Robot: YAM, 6 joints.
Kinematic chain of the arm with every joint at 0, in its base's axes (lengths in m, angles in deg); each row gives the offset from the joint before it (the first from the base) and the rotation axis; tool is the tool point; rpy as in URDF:
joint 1: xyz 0 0 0.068 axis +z
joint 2: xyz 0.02 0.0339 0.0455 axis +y
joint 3: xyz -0.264 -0.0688 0 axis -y
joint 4: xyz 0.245 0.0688 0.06 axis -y
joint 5: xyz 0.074 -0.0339 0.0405 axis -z
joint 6: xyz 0.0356 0 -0.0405 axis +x
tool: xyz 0 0 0 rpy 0 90 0
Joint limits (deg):
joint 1: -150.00..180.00
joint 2: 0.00..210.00
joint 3: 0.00..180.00
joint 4: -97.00..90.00
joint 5: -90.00..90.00
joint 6: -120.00..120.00
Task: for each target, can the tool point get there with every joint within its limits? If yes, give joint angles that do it. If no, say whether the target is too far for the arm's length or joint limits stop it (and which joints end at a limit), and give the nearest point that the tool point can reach.
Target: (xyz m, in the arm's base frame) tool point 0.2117 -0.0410 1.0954
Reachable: no: too far | nearest point 0.1397 -0.0271 0.7273 | short by 0.375 m
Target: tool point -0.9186 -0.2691 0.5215
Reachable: no: too far | nearest point -0.5170 -0.2785 0.3677 | short by 0.430 m
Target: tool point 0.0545 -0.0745 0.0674
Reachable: yes | joints -32.81 114.36 18.82 -59.32 68.46 20.72
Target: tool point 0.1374 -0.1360 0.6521
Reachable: yes | joints -36.79 90.36 148.42 -37.08 48.46 70.95
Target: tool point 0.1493 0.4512 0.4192
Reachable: yes | joints -111.03 16.40 150.74 -28.76 39.26 -24.55
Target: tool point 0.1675 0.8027 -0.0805
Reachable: no: too far | nearest point 0.1283 0.6150 -0.0340 | short by 0.197 m
